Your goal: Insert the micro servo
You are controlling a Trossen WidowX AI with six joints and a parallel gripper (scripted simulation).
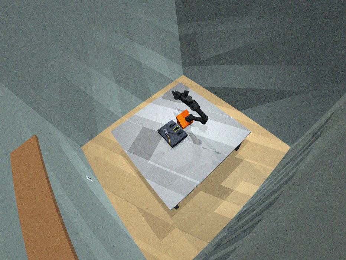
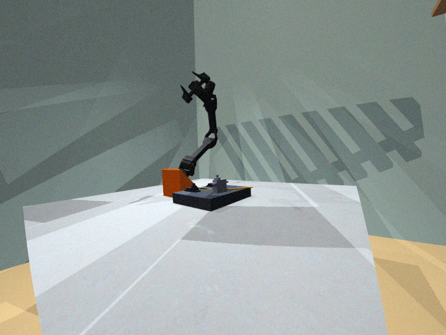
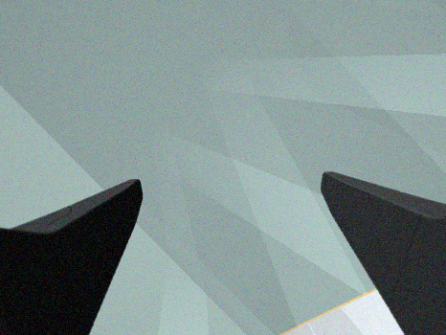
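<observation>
Right now my gripper tip is 600 mm above the dark grey deck, 180 mm short of it and 30 mm to the right of it.
</observation>
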